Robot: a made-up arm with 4 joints.
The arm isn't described. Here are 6 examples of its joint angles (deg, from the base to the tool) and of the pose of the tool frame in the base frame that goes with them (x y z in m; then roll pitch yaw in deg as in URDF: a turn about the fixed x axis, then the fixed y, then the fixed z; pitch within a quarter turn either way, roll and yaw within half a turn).
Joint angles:
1: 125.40 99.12 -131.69 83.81
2: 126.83 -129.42 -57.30 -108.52
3: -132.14 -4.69 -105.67 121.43
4: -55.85 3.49 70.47 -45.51
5: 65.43 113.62 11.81 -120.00
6: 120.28 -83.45 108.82 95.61
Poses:
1: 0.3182 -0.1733 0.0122 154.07 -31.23 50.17
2: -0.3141 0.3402 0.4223 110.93 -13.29 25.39
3: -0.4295 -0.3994 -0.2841 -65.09 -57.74 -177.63
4: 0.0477 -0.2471 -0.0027 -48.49 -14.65 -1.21
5: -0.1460 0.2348 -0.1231 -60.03 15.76 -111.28
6: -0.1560 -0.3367 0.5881 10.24 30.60 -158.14
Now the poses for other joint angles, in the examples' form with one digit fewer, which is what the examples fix.
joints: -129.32 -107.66 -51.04 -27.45
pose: -0.193 0.201 -0.306 78.9 -39.8 128.7
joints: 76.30 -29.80 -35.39 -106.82
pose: 0.057 -0.324 0.473 -142.1 -33.4 29.0
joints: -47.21 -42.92 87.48 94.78
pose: 0.129 -0.493 -0.102 136.2 -40.9 2.3
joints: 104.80 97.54 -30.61 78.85
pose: -0.228 -0.089 -0.201 -174.6 -1.2 -58.6
